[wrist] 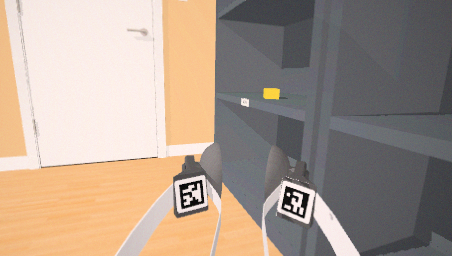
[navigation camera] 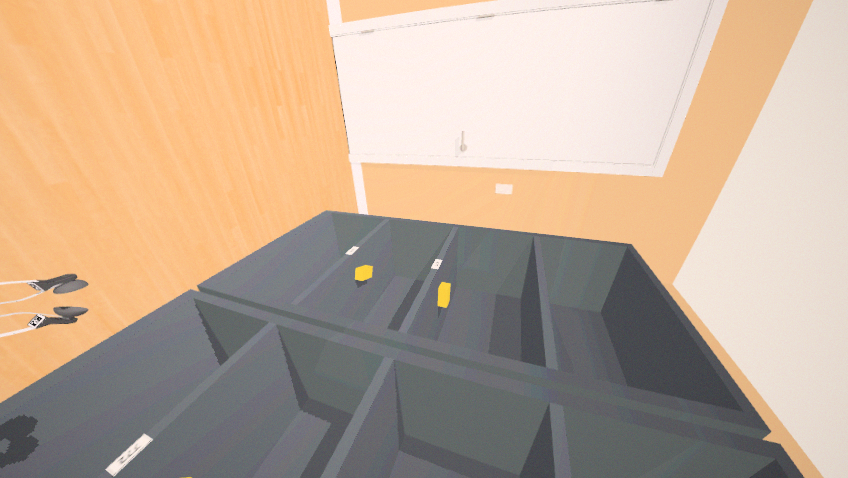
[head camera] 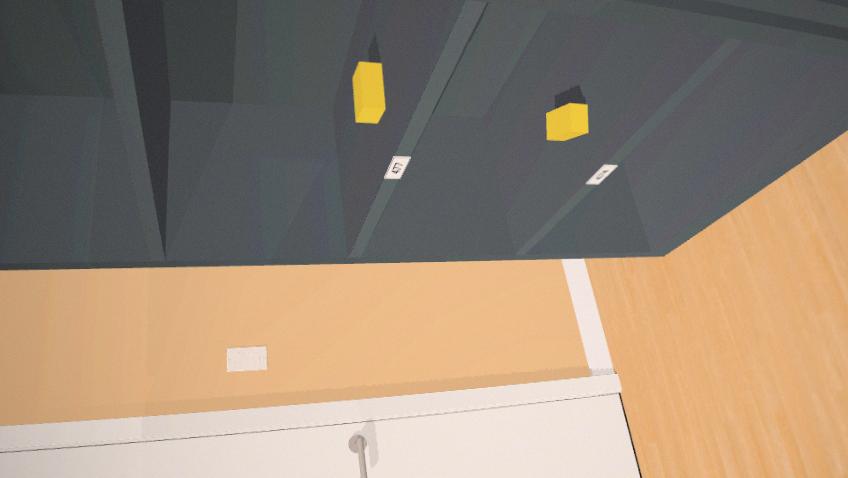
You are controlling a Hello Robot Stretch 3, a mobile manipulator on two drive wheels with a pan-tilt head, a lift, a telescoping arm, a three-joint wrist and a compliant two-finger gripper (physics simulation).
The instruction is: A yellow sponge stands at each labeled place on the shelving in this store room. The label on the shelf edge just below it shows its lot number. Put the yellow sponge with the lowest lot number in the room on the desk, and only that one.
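Places are measured from the robot's base along level axes (x ahead, y left, z up), in centimetres.
Pixels of known places: gripper, fingertip midpoint: (navigation camera: 87, 296).
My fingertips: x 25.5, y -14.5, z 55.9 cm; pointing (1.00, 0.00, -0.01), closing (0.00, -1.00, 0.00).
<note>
For each thing: its top centre in the pictures, then the offset to it from my fingertips. "*": a spot on its surface instead. Level surfaces: height alone.
- label 477, surface spot: (head camera: 397, 167) (navigation camera: 436, 264) * dx +91.4, dy +1.3, dz +41.6 cm
- label, surface spot: (head camera: 601, 174) (navigation camera: 352, 250) * dx +91.6, dy +1.4, dz -4.0 cm
- third sponge, surface spot: (navigation camera: 187, 477) * dx +18.0, dy -55.3, dz -2.4 cm
- Wooden floor, surface height: dz -55.9 cm
A yellow sponge (head camera: 369, 93) (navigation camera: 444, 295) stands on a middle board of the far shelf unit, by the label 477 (head camera: 397, 167) (navigation camera: 436, 264). Another yellow sponge (head camera: 568, 122) (navigation camera: 363, 273) (wrist: 271, 93) stands one board lower, by a label (head camera: 601, 174) (navigation camera: 352, 250) (wrist: 245, 102) that looks like 474 but is blurred. A third sponge (navigation camera: 187, 476) barely shows at the bottom edge of the navigation view; its label (navigation camera: 128, 454) looks like 772. My gripper (navigation camera: 72, 298) (wrist: 244, 163) is open and empty, in front of the shelving and short of the sponges. The desk does not show.
The far shelf unit (navigation camera: 700, 332) adjoins the near unit (navigation camera: 385, 350), whose upright (wrist: 320, 65) stands right of my gripper in the wrist view. A white door (head camera: 178, 451) (navigation camera: 522, 89) (wrist: 90, 85) is in the wall beyond. Wooden floor (head camera: 742, 356) (navigation camera: 178, 118) (wrist: 100, 200) runs along the shelving's front.
</note>
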